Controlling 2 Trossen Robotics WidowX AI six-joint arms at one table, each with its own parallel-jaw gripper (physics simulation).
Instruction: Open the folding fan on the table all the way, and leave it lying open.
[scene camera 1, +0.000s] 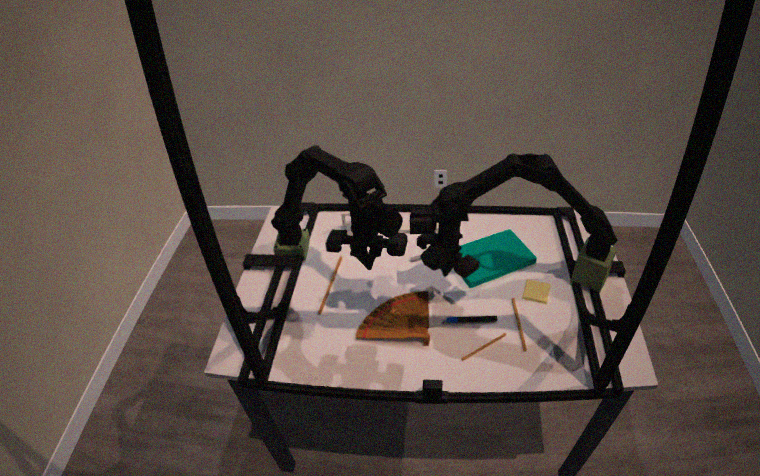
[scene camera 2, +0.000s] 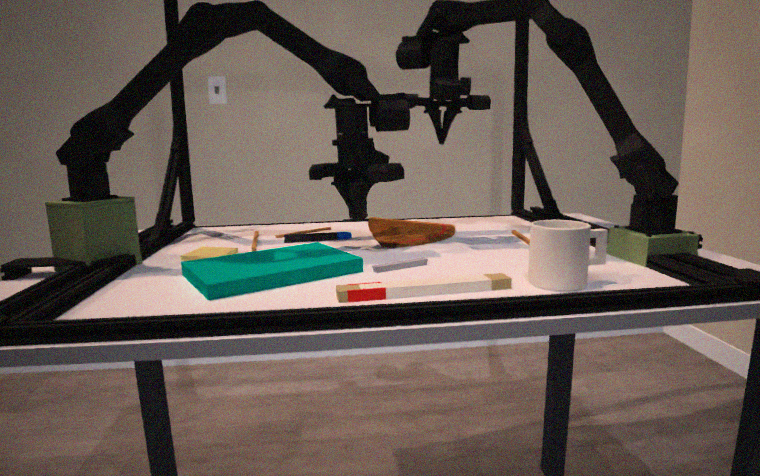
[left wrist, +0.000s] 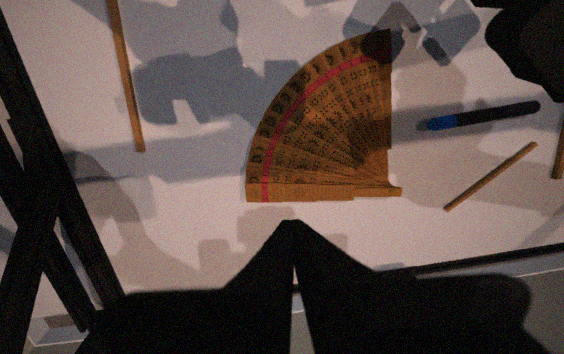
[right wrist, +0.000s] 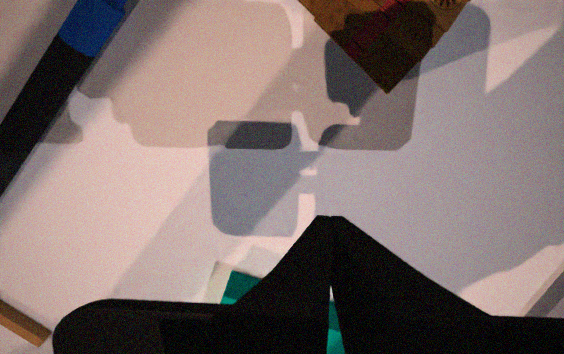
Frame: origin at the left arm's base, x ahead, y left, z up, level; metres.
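Where they show: left gripper, fingertip midpoint: (scene camera 1: 369, 269) (scene camera 2: 441, 144) (left wrist: 291, 228); right gripper, fingertip midpoint: (scene camera 1: 445, 275) (scene camera 2: 357, 218) (right wrist: 328, 228); left arm's base, origin of the base link: (scene camera 1: 290, 238) (scene camera 2: 652, 230); right arm's base, origin of the base link: (scene camera 1: 597, 251) (scene camera 2: 90, 199).
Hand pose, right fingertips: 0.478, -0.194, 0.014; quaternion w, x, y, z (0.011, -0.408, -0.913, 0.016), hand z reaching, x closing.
Each offset is from my right fingertips to the centre of the thing, as dx, dy, dz.
The brown folding fan @(-0.133, -0.091, -0.054) (scene camera 1: 399, 319) (scene camera 2: 412, 232) (left wrist: 320, 125) (right wrist: 395, 30) lies on the table, spread to about a quarter circle. In scene camera 1 its pivot end is at the front right, one straight edge runs left along the front and the other runs toward the back. My left gripper (scene camera 1: 367, 265) (scene camera 2: 442, 140) (left wrist: 291, 228) is shut and empty, high above the table and behind the fan in scene camera 1. My right gripper (scene camera 1: 446, 271) (scene camera 2: 357, 216) (right wrist: 328, 228) is shut and empty, lower, behind and to the right of the fan's back corner, apart from it.
A black marker with a blue end @(+0.069, -0.119, -0.054) (scene camera 1: 473, 319) (scene camera 2: 316, 237) (left wrist: 490, 114) lies right of the fan in scene camera 1. Around are wooden sticks @(-0.334, +0.033, -0.059) (scene camera 1: 329, 285) @(+0.095, -0.212, -0.060) (scene camera 1: 483, 346) @(+0.201, -0.140, -0.059) (scene camera 1: 518, 325), a teal block @(+0.156, +0.128, -0.052) (scene camera 1: 499, 257) (scene camera 2: 272, 269), a yellow pad @(+0.275, -0.022, -0.057) (scene camera 1: 536, 291), a white mug @(-0.261, +0.287, -0.015) (scene camera 2: 558, 255) and a long box @(-0.054, +0.281, -0.055) (scene camera 2: 437, 287).
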